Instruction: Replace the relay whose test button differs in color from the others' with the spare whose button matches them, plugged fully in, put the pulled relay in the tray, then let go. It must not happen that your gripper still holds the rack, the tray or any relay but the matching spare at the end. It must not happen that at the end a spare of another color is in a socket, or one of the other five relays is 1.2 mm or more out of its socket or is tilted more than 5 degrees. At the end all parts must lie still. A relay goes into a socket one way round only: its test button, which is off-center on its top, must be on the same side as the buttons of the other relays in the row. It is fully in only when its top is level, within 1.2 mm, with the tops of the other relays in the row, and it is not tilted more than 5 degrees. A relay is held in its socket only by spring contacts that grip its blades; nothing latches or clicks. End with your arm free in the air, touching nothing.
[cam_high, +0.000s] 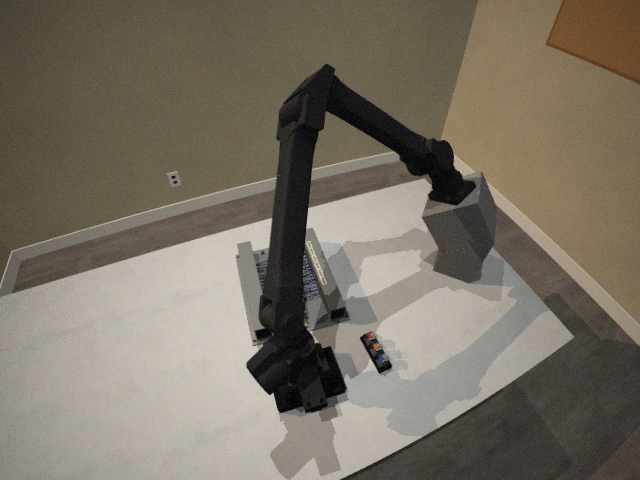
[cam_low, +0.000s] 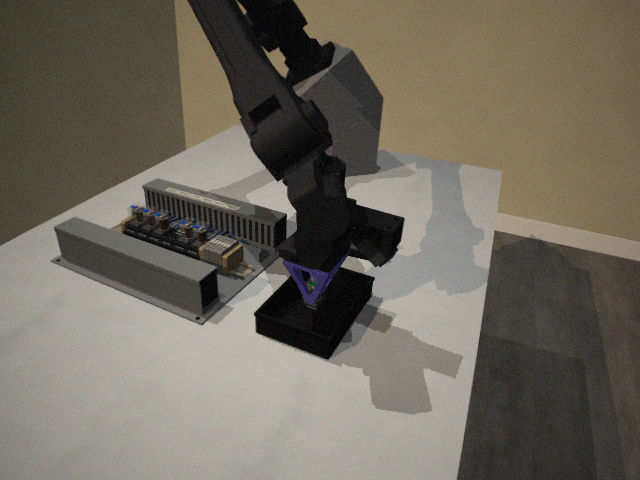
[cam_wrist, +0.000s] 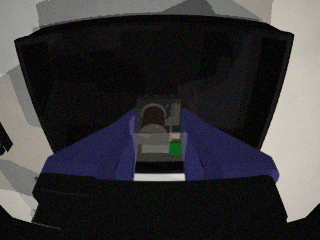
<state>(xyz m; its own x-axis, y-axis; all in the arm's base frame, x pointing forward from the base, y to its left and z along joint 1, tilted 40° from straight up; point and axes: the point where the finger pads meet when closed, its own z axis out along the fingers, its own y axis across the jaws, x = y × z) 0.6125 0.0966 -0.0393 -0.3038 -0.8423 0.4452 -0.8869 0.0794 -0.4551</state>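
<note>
My gripper is now 2 cm above the black tray.
</note>
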